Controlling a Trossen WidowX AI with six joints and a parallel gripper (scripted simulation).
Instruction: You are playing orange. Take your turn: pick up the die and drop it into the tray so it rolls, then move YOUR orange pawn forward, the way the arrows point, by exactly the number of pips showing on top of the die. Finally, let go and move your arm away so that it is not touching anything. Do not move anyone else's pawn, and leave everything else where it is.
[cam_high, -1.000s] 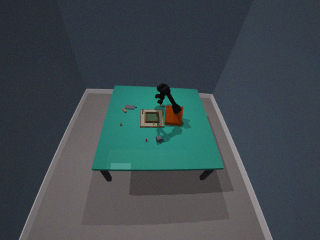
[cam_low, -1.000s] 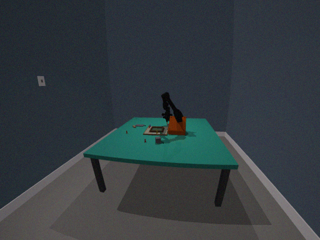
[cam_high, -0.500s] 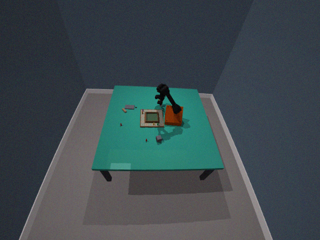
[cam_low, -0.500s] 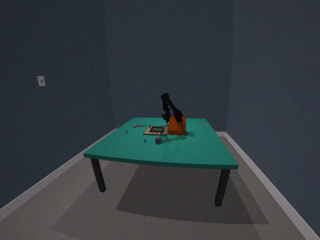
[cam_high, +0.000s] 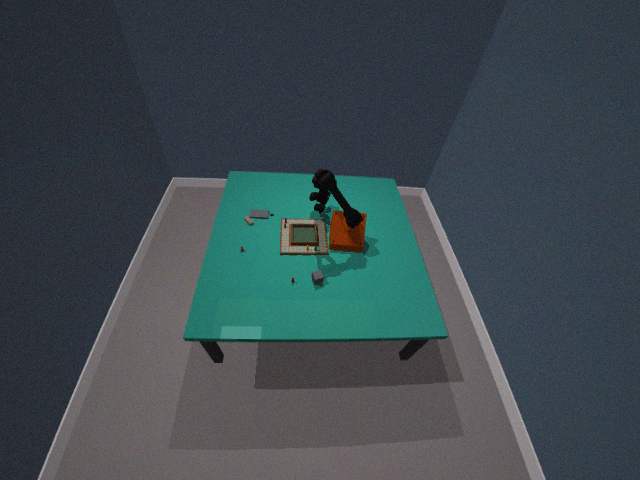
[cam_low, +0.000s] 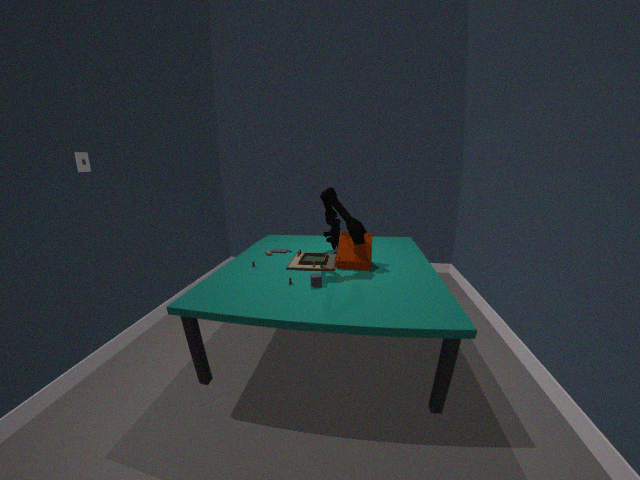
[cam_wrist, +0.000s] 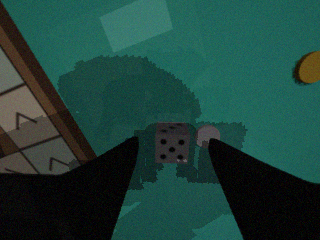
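The grey die lies 1 cm below my gripper tip. From my gripper tip the other things lie so: dark green tray: 21 cm to the left, 15 cm ahead, 1 cm below; then orange pawn: 25 cm ahead, 13 cm to the left, 1 cm above; then purple pawn: 25 cm ahead, 8 cm to the left, 1 cm above.
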